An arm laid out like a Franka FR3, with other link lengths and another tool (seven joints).
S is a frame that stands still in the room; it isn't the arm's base.
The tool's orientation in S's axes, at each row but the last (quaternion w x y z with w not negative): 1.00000 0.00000 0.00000 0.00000; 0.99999 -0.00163 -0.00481 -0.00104; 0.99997 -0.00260 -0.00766 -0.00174; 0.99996 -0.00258 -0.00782 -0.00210; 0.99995 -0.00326 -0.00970 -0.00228; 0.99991 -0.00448 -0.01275 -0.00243; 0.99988 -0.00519 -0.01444 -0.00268; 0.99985 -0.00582 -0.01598 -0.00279; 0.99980 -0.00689 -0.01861 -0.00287; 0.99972 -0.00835 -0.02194 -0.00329; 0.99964 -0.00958 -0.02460 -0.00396; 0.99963 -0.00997 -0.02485 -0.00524
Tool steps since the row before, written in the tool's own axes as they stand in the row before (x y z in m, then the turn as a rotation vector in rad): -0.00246 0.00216 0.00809 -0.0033 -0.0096 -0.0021; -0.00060 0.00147 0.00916 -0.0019 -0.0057 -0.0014; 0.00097 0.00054 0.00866 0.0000 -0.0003 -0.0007; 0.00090 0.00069 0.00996 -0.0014 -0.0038 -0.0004; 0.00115 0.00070 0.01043 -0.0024 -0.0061 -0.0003; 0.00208 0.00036 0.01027 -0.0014 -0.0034 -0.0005; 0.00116 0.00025 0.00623 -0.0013 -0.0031 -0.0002; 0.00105 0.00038 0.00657 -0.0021 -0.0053 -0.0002; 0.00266 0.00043 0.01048 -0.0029 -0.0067 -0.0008; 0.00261 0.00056 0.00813 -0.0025 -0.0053 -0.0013; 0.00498 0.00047 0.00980 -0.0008 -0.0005 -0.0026; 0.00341 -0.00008 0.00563 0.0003 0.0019 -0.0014
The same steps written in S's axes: -0.00246 0.00216 0.00809 -0.0033 -0.0096 -0.0021; -0.00068 0.00150 0.00915 -0.0019 -0.0057 -0.0014; 0.00084 0.00058 0.00867 0.0000 -0.0003 -0.0007; 0.00075 0.00074 0.00997 -0.0014 -0.0038 -0.0004; 0.00095 0.00076 0.01045 -0.0024 -0.0061 -0.0003; 0.00182 0.00044 0.01032 -0.0014 -0.0034 -0.0005; 0.00098 0.00031 0.00626 -0.0013 -0.0031 -0.0002; 0.00084 0.00045 0.00660 -0.0021 -0.0053 -0.0002; 0.00227 0.00056 0.01056 -0.0029 -0.0067 -0.0008; 0.00226 0.00068 0.00823 -0.0025 -0.0053 -0.0013; 0.00450 0.00062 0.01002 -0.0007 -0.0005 -0.0026; 0.00313 0.00000 0.00579 0.0004 0.0019 -0.0014
